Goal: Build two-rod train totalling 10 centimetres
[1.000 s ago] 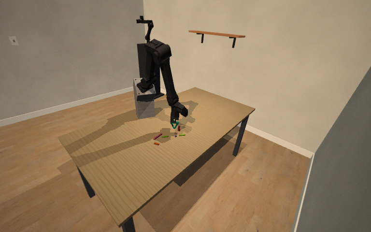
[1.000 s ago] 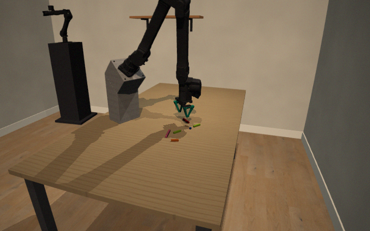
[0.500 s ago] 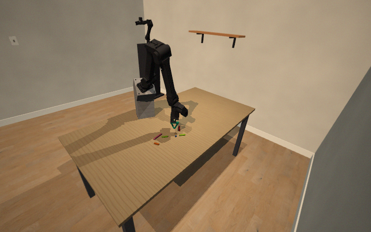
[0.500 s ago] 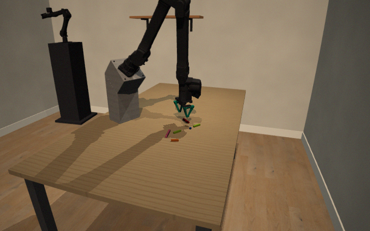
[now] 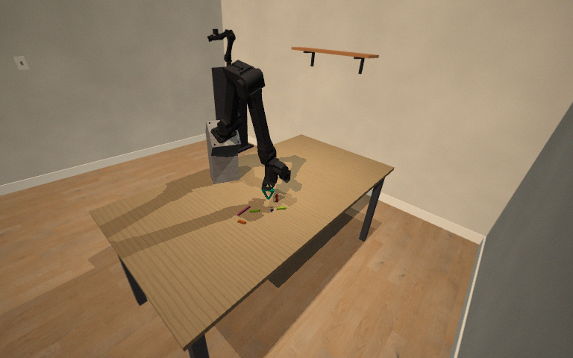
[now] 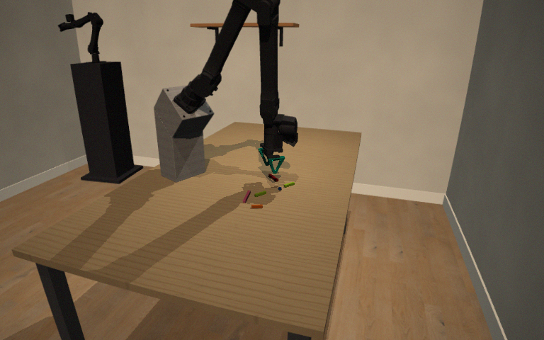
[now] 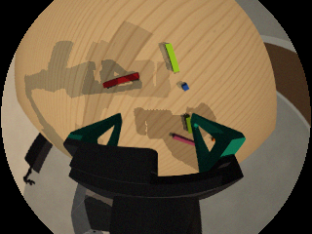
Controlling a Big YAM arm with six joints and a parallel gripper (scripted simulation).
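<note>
Now: the blue rod 40 mm ahead of my hand, 40 mm to the right of it and 70 mm below it. Also, from my hand: pink rod 70 mm behind, 130 mm to the right, 70 mm below; orange rod 10 mm behind, 210 mm to the right, 70 mm below; red rod 70 mm to the left, 70 mm below.
</note>
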